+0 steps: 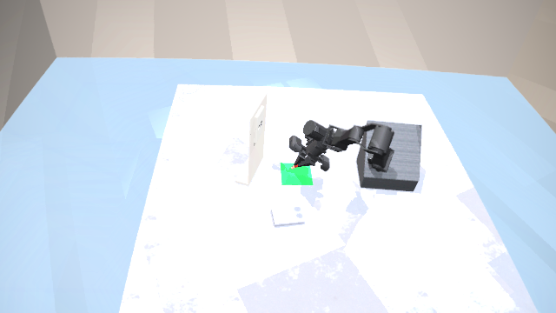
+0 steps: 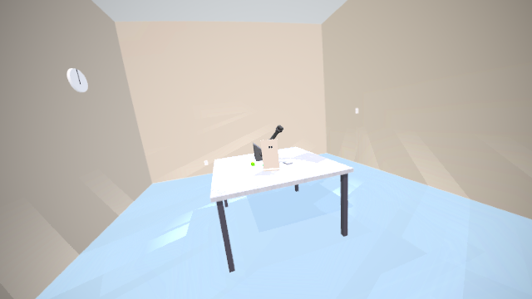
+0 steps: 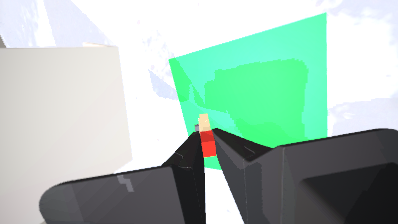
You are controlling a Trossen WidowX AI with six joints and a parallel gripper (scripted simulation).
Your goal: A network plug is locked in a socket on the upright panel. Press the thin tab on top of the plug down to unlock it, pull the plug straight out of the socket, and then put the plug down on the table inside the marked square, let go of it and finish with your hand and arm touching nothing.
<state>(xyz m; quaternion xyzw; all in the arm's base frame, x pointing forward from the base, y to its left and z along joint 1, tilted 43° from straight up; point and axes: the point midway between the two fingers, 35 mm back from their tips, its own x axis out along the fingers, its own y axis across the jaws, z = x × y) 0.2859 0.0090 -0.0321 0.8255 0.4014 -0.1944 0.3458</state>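
My gripper tip is 4 cm above the marked square and 1 cm past it. The rest, counted from my gripper tip: upright panel: 16 cm ahead, 10 cm above; network plug: right at my gripper tip.
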